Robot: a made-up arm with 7 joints.
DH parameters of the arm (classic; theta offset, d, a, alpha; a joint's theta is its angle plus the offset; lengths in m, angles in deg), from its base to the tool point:
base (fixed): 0 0 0 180
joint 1: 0 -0.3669 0 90
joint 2: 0 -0.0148 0 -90
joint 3: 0 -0.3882 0 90
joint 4: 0 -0.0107 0 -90
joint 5: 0 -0.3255 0 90
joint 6: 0 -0.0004 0 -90
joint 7: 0 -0.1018 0 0
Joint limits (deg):
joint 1: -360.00..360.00
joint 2: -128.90..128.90
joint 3: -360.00..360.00
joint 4: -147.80..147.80
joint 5: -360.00..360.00
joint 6: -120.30..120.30
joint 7: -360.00..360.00
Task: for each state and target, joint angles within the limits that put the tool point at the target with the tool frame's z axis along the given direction. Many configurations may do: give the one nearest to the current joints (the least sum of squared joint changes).
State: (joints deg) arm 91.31 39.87 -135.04 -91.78 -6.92 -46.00 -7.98
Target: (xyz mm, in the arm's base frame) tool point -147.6 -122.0 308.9 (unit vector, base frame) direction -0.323 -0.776 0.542
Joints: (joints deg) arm 94.45 43.49 -133.55 -138.22 -2.01 -61.19 -7.98
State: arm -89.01 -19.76 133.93 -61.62 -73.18 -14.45 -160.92
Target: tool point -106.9 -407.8 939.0 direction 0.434 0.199 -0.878
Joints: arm -104.42 -57.61 143.57 -57.73 -73.91 2.11 -160.92
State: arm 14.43 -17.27 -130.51 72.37 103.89 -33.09 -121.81
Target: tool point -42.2 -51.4 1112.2 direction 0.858 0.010 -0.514
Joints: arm 52.28 17.02 -176.22 25.40 118.53 -55.68 -121.81
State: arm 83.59 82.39 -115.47 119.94 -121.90 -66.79 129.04
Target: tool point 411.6 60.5 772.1 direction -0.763 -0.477 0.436
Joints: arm 49.28 42.76 -120.78 75.04 -114.64 -61.07 129.04
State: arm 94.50 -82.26 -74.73 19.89 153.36 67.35 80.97
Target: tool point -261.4 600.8 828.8 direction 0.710 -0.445 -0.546
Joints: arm 72.14 -56.29 -72.93 1.54 153.63 34.61 80.97
